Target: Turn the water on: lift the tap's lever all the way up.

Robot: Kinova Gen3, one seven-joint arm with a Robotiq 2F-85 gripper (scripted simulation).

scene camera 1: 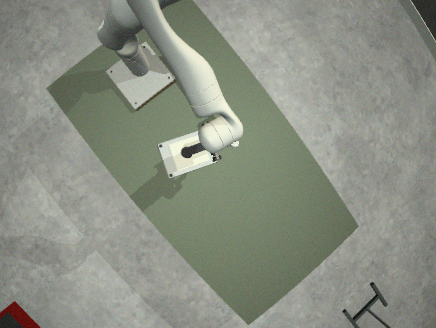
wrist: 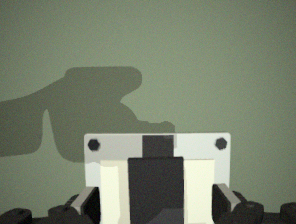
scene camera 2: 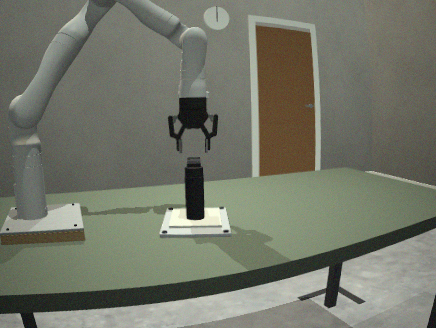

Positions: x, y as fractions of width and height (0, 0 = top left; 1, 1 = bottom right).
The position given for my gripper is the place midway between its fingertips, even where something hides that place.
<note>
I see my gripper (scene camera 2: 0.44, 0.46) and a tap (scene camera 2: 0.45, 0.66).
My gripper also shows in the wrist view (wrist: 0.53, 0.90).
</note>
